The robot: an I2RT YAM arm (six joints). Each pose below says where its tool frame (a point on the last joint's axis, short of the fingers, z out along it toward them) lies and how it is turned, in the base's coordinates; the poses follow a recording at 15 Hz.
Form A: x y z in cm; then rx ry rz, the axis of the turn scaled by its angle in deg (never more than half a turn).
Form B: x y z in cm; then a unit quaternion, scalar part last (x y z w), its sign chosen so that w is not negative. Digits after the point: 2 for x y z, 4 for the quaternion.
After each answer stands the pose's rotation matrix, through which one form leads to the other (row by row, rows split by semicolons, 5 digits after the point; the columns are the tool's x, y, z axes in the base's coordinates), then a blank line. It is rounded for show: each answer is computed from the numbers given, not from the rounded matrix.
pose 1, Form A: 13.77 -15.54 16.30 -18.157 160.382 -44.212
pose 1, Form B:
13.77 -15.54 16.30 -0.1078 0.9525 -0.2626 0.1101
-0.95248 -0.14759 0.26647; -0.26328 0.83885 -0.47646; -0.15321 -0.52398 -0.83784

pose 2, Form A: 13.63 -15.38 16.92 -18.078 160.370 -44.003
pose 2, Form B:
13.63 -15.38 16.92 -0.1074 0.9528 -0.2614 0.1108
-0.95237 -0.14674 0.26730; -0.26261 0.84023 -0.47439; -0.15498 -0.52199 -0.83875

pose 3, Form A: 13.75 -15.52 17.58 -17.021 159.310 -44.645
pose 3, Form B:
13.75 -15.52 17.58 -0.1016 0.9510 -0.2665 0.1191
-0.95099 -0.12979 0.28068; -0.25675 0.83729 -0.48273; -0.17236 -0.53113 -0.82957

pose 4, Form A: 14.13 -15.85 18.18 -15.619 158.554 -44.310
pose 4, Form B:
14.13 -15.85 18.18 -0.0937 0.9510 -0.2658 0.1273
-0.95002 -0.11049 0.29199; -0.24586 0.84118 -0.48162; -0.19240 -0.52934 -0.82631

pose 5, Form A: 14.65 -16.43 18.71 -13.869 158.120 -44.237
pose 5, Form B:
14.65 -16.43 18.71 -0.0834 0.9511 -0.2661 0.1325
-0.95099 -0.08821 0.29638; -0.22920 0.84446 -0.48410; -0.20758 -0.52831 -0.82329

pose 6, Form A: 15.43 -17.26 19.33 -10.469 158.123 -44.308
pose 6, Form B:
15.43 -17.26 19.33 -0.0630 0.9522 -0.2668 0.1344
-0.95590 -0.04832 0.28969; -0.19182 0.84966 -0.49121; -0.22240 -0.52512 -0.82145

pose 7, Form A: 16.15 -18.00 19.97 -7.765 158.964 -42.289
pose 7, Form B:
16.15 -18.00 19.97 -0.0467 0.9567 -0.2545 0.1333
-0.96008 -0.02155 0.27890; -0.15728 0.86608 -0.47451; -0.23132 -0.49944 -0.83490

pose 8, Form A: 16.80 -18.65 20.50 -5.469 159.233 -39.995
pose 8, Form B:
16.80 -18.65 20.50 -0.0330 0.9602 -0.2412 0.1368
-0.96037 0.00267 0.27870; -0.12934 0.88149 -0.45415; -0.24688 -0.47220 -0.84621

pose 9, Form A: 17.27 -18.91 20.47 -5.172 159.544 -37.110
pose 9, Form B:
17.27 -18.91 20.47 -0.0312 0.9639 -0.2242 0.1402
-0.95875 0.00261 0.28423; -0.12309 0.89751 -0.42346; -0.25621 -0.44098 -0.86017

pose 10, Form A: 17.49 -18.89 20.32 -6.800 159.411 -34.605
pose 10, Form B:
17.49 -18.89 20.32 -0.0412 0.9660 -0.2097 0.1455
-0.95425 -0.01858 0.29842; -0.14064 0.90866 -0.39315; -0.26386 -0.41713 -0.86970

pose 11, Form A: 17.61 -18.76 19.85 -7.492 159.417 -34.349
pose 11, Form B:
17.61 -18.76 19.85 -0.0454 0.9661 -0.2082 0.1457
-0.95344 -0.02708 0.30038; -0.14838 0.90921 -0.38900; -0.26257 -0.41545 -0.87089

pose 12, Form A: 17.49 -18.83 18.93 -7.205 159.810 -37.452
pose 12, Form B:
17.49 -18.83 18.93 -0.0434 0.9636 -0.2258 0.1366
-0.95891 -0.02203 0.28286; -0.14541 0.89424 -0.42331; -0.24362 -0.44704 -0.86070

